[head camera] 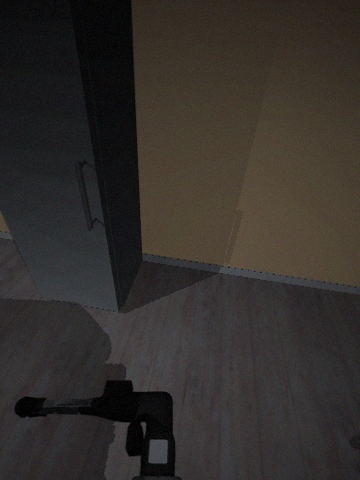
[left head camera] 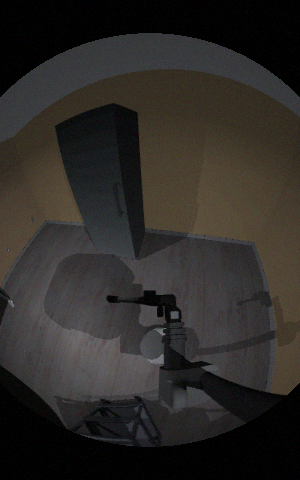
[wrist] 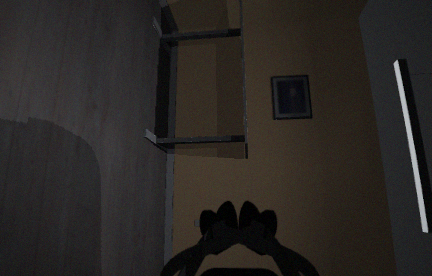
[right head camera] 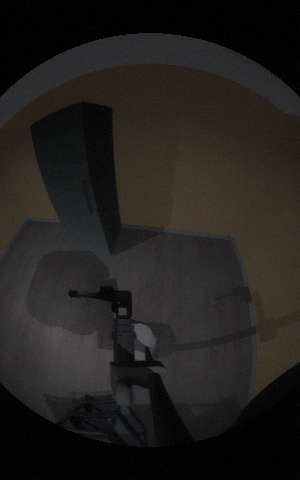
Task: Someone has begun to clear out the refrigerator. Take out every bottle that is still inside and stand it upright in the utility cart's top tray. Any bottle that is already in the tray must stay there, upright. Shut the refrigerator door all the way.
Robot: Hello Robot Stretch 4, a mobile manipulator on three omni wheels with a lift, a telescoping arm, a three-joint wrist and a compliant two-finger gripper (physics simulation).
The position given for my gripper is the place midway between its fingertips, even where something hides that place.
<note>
In view: my gripper (head camera: 17, 407), a refrigerator (head camera: 77, 205) and a framed picture (wrist: 291, 99).
My gripper shows as well in the wrist view (wrist: 238, 217). The refrigerator shows as well in the left head camera view (left head camera: 99, 148) and in the right head camera view (right head camera: 73, 146).
</note>
